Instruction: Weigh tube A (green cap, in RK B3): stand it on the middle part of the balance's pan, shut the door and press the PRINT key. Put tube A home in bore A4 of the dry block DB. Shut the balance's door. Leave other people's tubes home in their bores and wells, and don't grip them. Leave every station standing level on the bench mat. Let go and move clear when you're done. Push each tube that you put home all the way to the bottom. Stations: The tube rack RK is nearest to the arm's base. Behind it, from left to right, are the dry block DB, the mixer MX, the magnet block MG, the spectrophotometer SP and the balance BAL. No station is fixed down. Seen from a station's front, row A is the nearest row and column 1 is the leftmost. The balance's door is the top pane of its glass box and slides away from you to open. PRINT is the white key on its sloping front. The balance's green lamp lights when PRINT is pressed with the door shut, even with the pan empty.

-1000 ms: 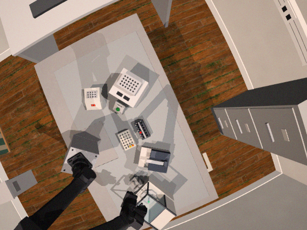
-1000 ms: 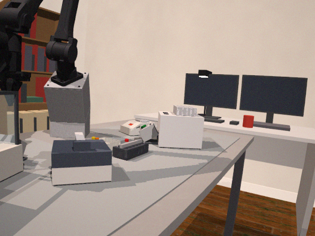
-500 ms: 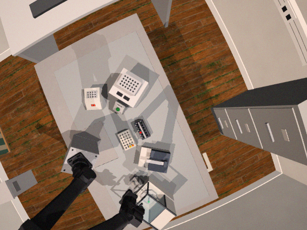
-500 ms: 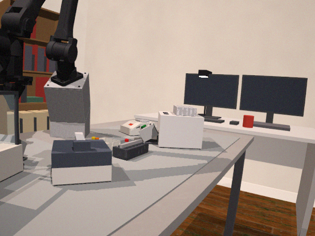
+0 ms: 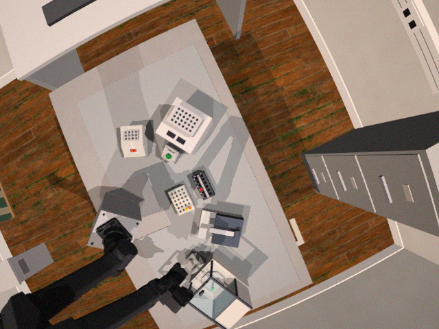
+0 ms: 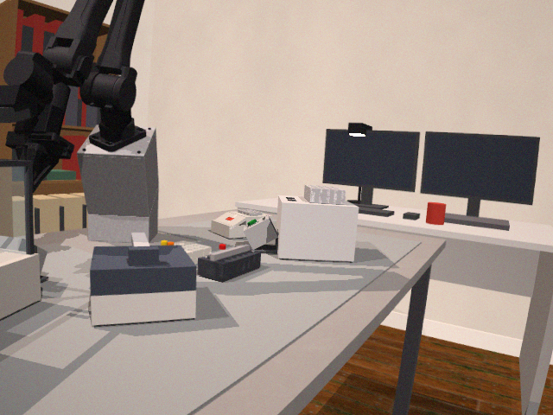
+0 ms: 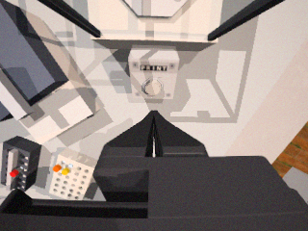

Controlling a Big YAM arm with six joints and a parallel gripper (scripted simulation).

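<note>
My hand is 10 mm short of the white print key, 20 mm to the left of it and 90 mm above it. Round my hand: spectrophotometer (220 mm ahead, 40 mm to the left, 90 mm below); tinted glass pane (40 mm ahead, 130 mm to the right, 50 mm above); pale pan (50 mm ahead, 160 mm to the right, 80 mm below).
</note>
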